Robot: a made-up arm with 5 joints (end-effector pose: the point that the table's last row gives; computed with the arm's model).
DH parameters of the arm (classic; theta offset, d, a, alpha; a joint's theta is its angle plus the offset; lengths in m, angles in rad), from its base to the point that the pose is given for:
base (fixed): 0 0 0 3.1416
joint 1: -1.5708 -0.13 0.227 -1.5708
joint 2: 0 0.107 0.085 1.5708
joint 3: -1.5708 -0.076 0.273 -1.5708
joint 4: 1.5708 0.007 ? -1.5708
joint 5: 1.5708 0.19 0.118 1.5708
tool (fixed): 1.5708 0.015 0 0
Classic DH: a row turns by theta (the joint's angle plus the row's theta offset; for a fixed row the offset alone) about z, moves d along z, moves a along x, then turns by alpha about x.
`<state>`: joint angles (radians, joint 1 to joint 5).
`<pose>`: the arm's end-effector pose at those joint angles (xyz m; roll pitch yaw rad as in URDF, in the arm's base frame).
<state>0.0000 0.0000 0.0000 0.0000 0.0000</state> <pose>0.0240 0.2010 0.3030 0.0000 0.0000 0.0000</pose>
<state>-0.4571 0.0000 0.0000 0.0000 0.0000</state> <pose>-0.0672 0.1910 0.3030 0.0000 0.0000 0.4571</pose>
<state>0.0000 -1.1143 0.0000 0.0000 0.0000</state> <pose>0.0240 0.3708 0.2296 -1.1143 0.0000 0.0000</pose>
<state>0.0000 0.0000 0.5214 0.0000 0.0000</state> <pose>-0.0203 0.2571 0.3030 0.0000 0.0000 -0.5214</pose>
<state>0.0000 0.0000 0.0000 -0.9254 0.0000</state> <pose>-0.1292 0.2010 0.4161 0.0000 -0.9254 0.0000</pose>
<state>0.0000 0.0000 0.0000 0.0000 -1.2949</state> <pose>0.0240 0.3013 0.4056 -1.2949 0.0000 0.0000</pose>
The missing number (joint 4, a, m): 0.082
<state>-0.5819 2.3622 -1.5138 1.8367 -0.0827</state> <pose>-0.0620 0.4648 0.1273 -0.0364 -0.5259 2.1700</pose>
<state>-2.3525 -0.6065 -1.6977 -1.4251 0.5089</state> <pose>-0.3366 0.0115 0.4553 0.6148 -0.8196 -2.3330</pose>
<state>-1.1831 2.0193 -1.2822 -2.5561 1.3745</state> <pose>-0.1596 0.0852 -0.2488 -2.9132 1.2855 -1.3901</pose>
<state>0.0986 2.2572 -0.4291 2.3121 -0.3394</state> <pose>-0.0828 0.4405 0.1275 0.4738 -0.2528 2.1592</pose>
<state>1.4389 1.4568 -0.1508 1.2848 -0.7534</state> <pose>0.2910 -0.0271 0.1325 0.6408 0.0671 -0.1514</pose>
